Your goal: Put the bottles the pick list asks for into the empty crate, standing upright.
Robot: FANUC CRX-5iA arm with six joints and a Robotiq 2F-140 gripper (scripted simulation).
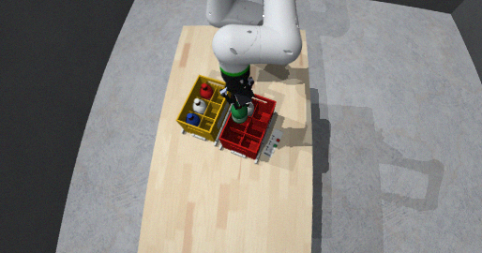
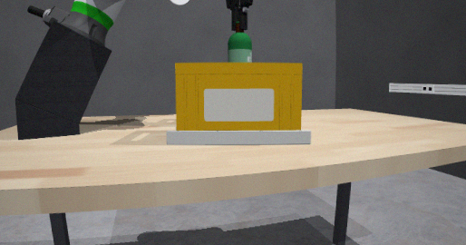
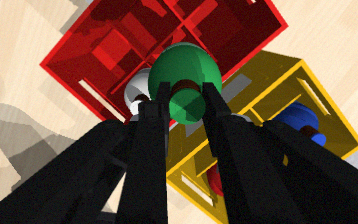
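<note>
My hand is 8 cm above the green bottle. Also, from my hand: red crate 25 cm below, 4 cm to the left, 1 cm ahead; then yellow crate 25 cm below, 19 cm to the right, 2 cm behind; then blue bottle 24 cm to the right, 24 cm below, 7 cm ahead.
</note>
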